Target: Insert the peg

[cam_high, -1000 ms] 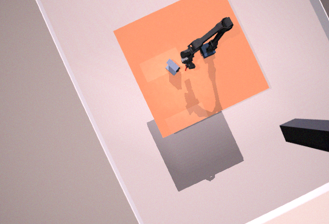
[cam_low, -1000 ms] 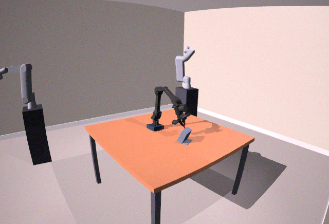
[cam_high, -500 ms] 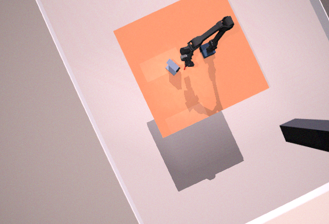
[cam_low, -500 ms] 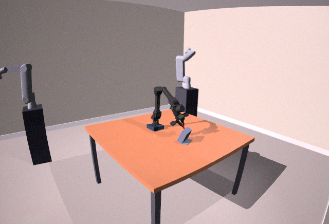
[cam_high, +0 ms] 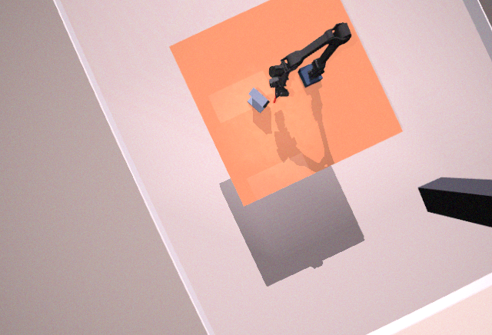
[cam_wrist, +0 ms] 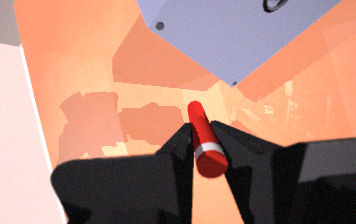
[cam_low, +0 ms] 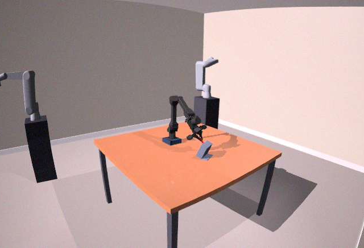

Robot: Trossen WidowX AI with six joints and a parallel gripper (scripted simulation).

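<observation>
Now: gripper tip 9 cm short of the sloped panel, 5 cm to the left of it and 3 cm above it. Round my gripper tip: red peg (1 cm behind, 1 cm to the right, 1 cm above).
</observation>
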